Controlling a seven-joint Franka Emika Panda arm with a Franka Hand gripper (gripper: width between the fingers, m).
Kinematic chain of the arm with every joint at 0, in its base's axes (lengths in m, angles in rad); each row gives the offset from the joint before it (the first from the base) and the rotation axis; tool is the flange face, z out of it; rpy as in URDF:
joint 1: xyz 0 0 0.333 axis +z
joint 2: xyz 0 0 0 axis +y
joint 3: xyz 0 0 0.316 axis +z
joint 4: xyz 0.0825 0 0 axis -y
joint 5: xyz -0.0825 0 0.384 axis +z
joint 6: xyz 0 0 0 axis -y
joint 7: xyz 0.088 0 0 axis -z
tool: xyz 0 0 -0.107 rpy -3.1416 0 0
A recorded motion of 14 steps. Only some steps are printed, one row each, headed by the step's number.
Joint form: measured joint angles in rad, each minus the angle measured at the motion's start. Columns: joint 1, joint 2, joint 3, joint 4, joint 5, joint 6, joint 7.
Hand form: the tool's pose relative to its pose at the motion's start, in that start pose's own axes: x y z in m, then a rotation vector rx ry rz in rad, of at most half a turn. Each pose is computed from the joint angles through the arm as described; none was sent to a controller.
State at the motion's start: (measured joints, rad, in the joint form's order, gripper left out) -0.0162 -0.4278 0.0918 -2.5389 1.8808 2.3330 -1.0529
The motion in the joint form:
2: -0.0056 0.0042 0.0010 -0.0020 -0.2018 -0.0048 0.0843
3: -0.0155 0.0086 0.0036 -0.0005 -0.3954 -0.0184 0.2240
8: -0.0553 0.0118 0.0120 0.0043 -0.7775 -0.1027 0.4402
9: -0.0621 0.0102 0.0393 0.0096 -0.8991 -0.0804 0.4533
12: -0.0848 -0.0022 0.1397 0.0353 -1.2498 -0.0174 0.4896
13: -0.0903 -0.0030 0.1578 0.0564 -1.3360 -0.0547 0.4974
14: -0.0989 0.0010 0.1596 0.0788 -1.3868 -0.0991 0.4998
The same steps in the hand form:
2: -0.0031 0.0049 -0.0005 -0.0791 -0.1254 -0.0493
3: -0.0049 0.0089 -0.0014 -0.1652 -0.2377 -0.0380
8: -0.0100 0.0178 -0.0076 -0.3456 -0.4657 -0.0570
9: -0.0119 0.0150 -0.0043 -0.4214 -0.5227 -0.1522
12: -0.0167 -0.0069 0.0120 -0.6217 -0.6677 -0.4756
13: -0.0184 -0.0149 0.0164 -0.6524 -0.7327 -0.5404
14: -0.0153 -0.0181 0.0161 -0.6690 -0.7782 -0.5628

